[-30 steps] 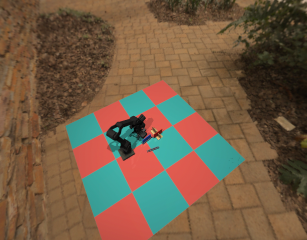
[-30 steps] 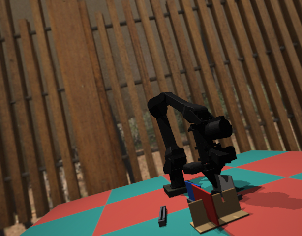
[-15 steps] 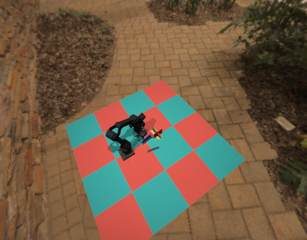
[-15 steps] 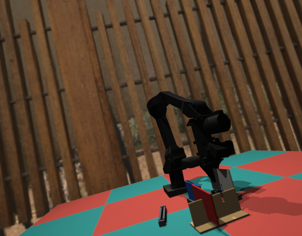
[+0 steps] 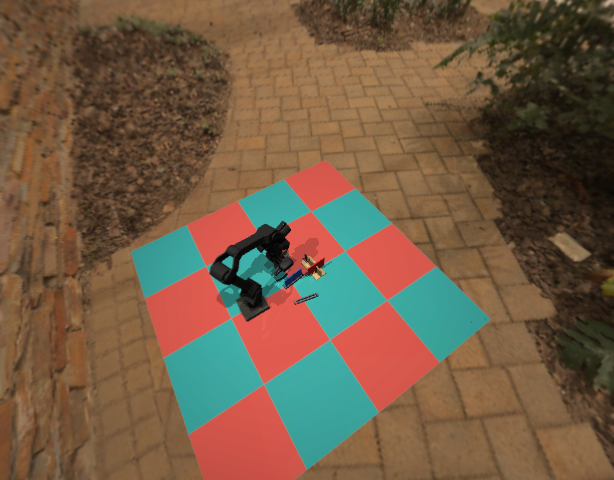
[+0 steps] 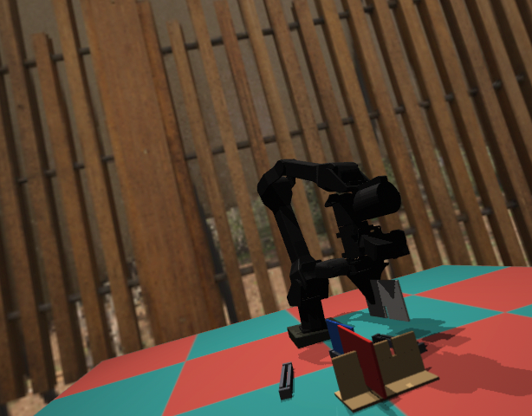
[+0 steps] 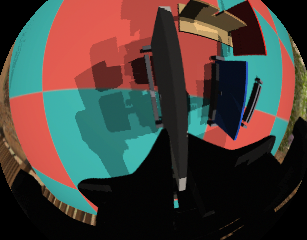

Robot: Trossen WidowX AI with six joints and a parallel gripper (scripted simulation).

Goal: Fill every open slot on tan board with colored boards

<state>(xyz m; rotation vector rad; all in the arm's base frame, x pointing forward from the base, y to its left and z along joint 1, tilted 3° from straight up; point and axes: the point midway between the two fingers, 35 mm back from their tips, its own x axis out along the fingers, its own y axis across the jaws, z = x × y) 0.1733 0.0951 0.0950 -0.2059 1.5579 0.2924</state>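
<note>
Now: the tan board 16 cm ahead of my gripper tip, 7 cm to the right of it and 5 cm below it. Round my gripper tip: blue board (9 cm to the right, 5 cm below, 4 cm ahead); red board (16 cm ahead, 9 cm to the right, 3 cm below); grey board (3 cm ahead, 1 cm to the left).
</note>
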